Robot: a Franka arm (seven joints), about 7 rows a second.
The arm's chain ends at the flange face. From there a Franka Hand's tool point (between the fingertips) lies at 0.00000 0.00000 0.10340 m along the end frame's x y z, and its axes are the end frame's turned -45 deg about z.
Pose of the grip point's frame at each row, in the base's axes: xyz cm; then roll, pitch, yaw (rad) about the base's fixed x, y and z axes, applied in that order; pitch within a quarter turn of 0, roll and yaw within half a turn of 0:
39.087, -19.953, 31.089, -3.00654, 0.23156, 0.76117
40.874, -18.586, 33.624, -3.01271, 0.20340, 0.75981
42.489, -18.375, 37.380, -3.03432, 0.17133, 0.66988
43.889, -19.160, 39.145, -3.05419, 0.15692, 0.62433
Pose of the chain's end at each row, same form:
41.750, -19.339, 41.061, 3.06954, 0.25779, -0.04930
43.291, -18.123, 43.667, 3.08623, 0.23397, -0.04527
44.550, -18.155, 47.510, 3.09472, 0.19642, -0.12936
45.723, -18.951, 49.319, 3.09129, 0.17232, -0.17229

